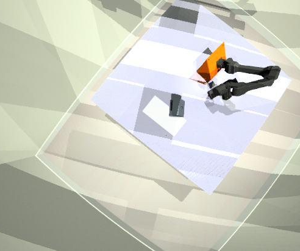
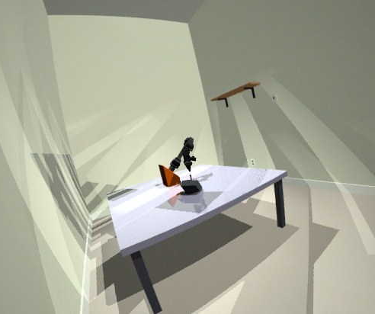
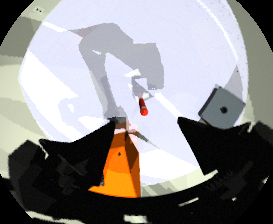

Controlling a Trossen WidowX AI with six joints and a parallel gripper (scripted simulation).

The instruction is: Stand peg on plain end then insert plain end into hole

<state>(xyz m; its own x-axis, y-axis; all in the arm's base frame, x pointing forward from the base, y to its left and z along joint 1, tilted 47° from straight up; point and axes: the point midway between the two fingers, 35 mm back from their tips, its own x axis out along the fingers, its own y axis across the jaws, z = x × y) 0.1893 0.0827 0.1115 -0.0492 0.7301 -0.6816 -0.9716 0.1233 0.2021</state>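
Now: the red peg 50 mm below my gripper tip. From my gripper tip the other things lie so: grey sloped panel (270 mm ahead, 100 mm to the right, 70 mm below).
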